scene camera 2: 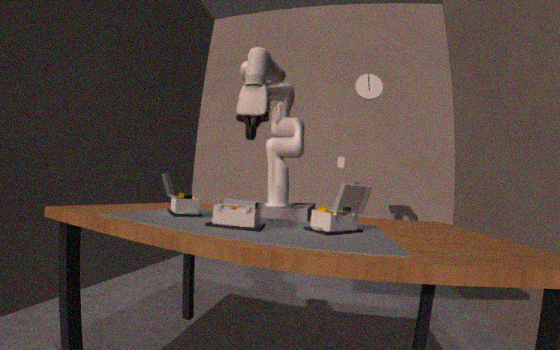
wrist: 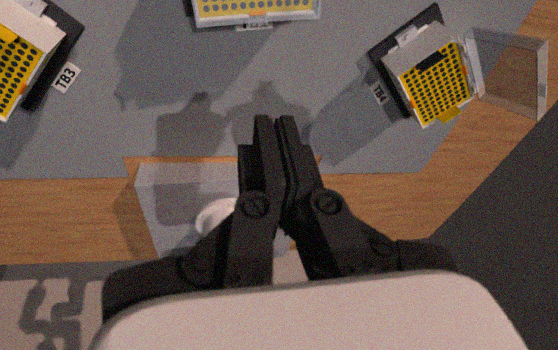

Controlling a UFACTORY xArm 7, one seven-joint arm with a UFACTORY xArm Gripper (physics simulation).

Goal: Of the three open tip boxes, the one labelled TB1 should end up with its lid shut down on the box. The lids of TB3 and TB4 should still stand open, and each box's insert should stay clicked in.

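Frame: origin at the arm's base, x up, y left, z back, level; metres.
Where they show: gripper, between the fingertips: (scene camera 2: 250,139) (wrist: 269,140); arm's base, origin of its link: (scene camera 2: 278,205).
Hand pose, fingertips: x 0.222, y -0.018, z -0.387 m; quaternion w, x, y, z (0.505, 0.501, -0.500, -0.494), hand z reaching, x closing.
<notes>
Things, the pixels of their top centre, and the offset from my fingertips. Level surfaces: height alone.
- Box TB1, centre of its top: (scene camera 2: 239,200) dy -0.012, dx -0.188, dz -0.020 m
- Box TB3, centre of its top: (scene camera 2: 332,209) dy +0.262, dx -0.200, dz +0.072 m
- Box TB4, centre of its top: (wrist: 432,95) (scene camera 2: 188,196) dy -0.264, dx -0.200, dz +0.089 m
- grey mat, height of its surface: dx -0.266 m
- wooden table, height of its surface: dx -0.269 m
Box TB1 (scene camera 2: 235,215) (wrist: 257,15) is the middle box; its clear lid (scene camera 2: 235,202) lies down over it, and the yellow insert shows through the lid in the wrist view. Too little shows to tell whether a small gap remains. Box TB3 (scene camera 2: 334,221) (wrist: 22,70) has its clear lid (scene camera 2: 353,198) standing open. Box TB4 (scene camera 2: 185,205) (wrist: 435,80) has its clear lid (scene camera 2: 168,185) (wrist: 510,72) open, tilted outward. The yellow inserts of TB3 (wrist: 17,62) and TB4 (wrist: 440,85) sit in their boxes. My gripper (scene camera 2: 250,138) (wrist: 269,140) is shut and empty, high above the table.
The boxes stand on dark bases on a grey mat (scene camera 2: 280,238) (wrist: 345,25) on the wooden table (scene camera 2: 450,245) (wrist: 60,215). The arm's pale base block (scene camera 2: 287,214) (wrist: 170,175) stands behind the mat. A clock (scene camera 2: 369,86) hangs on the wall.
</notes>
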